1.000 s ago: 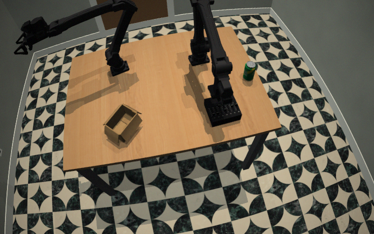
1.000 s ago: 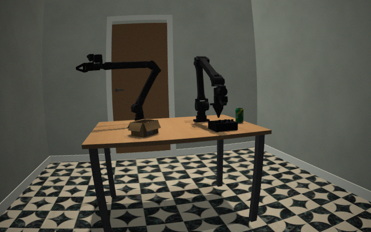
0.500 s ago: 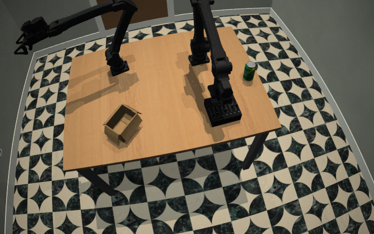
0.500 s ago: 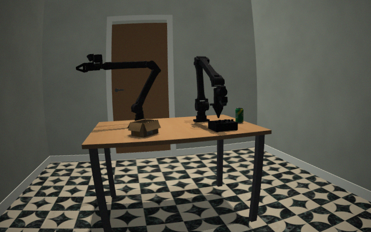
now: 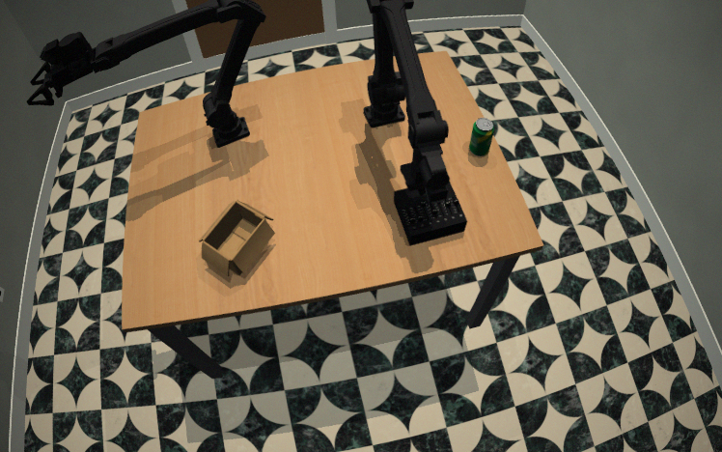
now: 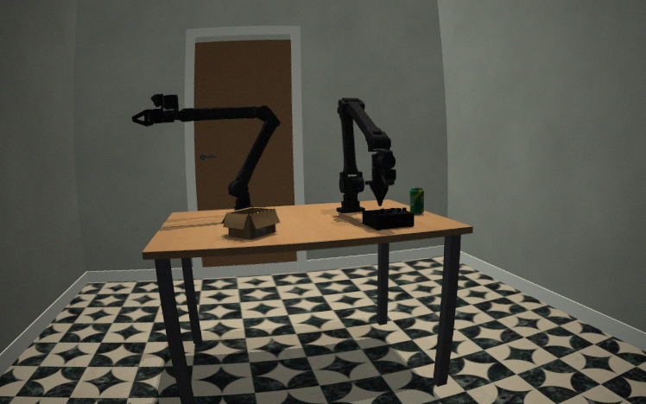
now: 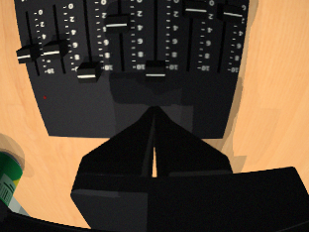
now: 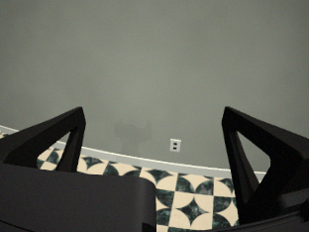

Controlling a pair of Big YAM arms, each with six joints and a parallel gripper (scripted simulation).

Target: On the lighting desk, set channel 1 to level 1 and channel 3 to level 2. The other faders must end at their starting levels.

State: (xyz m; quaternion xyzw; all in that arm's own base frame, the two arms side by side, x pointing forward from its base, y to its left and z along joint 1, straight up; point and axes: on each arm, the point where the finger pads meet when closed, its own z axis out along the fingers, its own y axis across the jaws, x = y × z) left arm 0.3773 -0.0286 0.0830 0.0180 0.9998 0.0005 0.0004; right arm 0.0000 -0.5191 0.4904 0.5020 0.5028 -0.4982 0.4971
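Now: left hand 20 mm short of the channel 3 knob and 20 mm above it. The rest, counted from my left hand: channel 1 fader knob 70 mm ahead, 30 mm to the right, 20 mm below; then channel 2 cap 70 mm ahead, 20 mm below, 10 mm to the right; then channel 4 fader cap 50 mm ahead, 30 mm to the left, 20 mm below.
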